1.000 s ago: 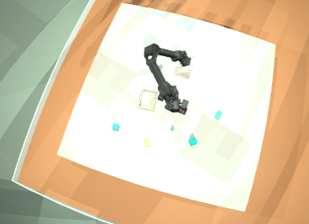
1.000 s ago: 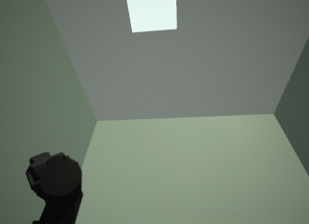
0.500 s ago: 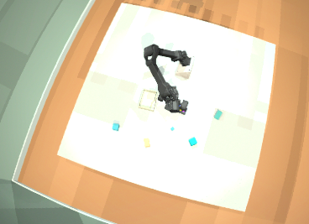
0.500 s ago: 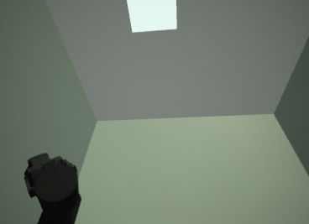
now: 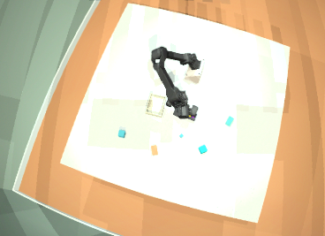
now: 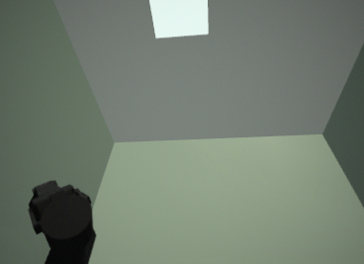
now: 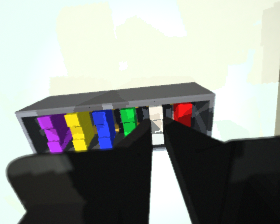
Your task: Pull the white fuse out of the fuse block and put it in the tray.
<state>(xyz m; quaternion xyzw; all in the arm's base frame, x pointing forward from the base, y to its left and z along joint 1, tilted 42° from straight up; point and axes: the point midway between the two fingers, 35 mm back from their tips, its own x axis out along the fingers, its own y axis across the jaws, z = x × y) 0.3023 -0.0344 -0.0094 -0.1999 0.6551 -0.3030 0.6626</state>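
Now: gripper tip 16 cm to the left of the cream tray and 3 cm above it. Also, from my gripper tip: white fuse 1 cm below; then orange block 27 cm ahead, 9 cm to the right, 3 cm below; then teal block 23 cm ahead, 31 cm to the right, 2 cm below.
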